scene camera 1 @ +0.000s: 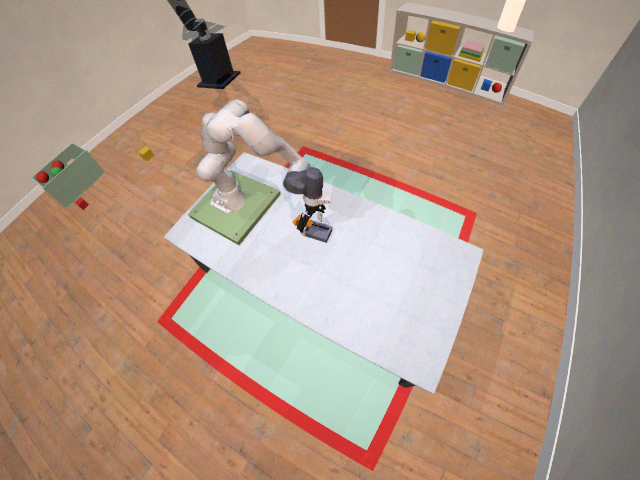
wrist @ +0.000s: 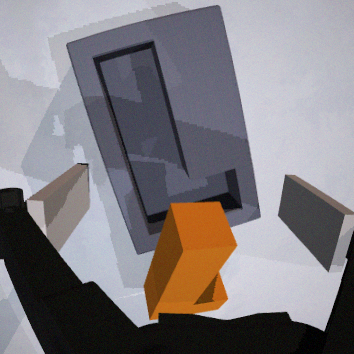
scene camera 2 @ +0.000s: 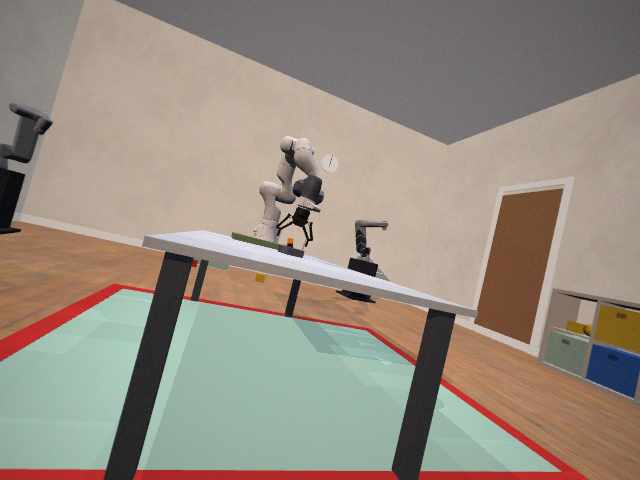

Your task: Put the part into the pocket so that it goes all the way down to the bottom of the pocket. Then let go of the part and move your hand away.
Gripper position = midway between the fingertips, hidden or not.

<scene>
The gripper (wrist: 187,190) is open, holding nothing. Also in view: an orange L-shaped part (wrist: 195,240).
</scene>
